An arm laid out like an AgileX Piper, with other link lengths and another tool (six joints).
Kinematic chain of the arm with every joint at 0, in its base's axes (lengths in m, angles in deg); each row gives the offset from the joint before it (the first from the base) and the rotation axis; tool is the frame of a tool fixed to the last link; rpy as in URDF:
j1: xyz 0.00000 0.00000 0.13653 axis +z
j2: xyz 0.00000 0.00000 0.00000 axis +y
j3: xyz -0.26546 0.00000 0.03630 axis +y
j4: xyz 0.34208 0.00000 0.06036 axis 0.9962 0 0.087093
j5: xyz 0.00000 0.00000 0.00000 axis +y
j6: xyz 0.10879 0.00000 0.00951 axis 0.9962 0 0.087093
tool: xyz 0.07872 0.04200 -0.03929 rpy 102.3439 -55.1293 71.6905
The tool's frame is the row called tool.
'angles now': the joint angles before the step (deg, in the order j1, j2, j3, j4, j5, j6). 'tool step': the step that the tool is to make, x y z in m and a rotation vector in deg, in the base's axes. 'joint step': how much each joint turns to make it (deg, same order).
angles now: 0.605, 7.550, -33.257, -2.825, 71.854, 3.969
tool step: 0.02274, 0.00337, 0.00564, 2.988, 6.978, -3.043
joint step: 0.000, 11.367, -4.831, 0.000, 0.615, 4.290
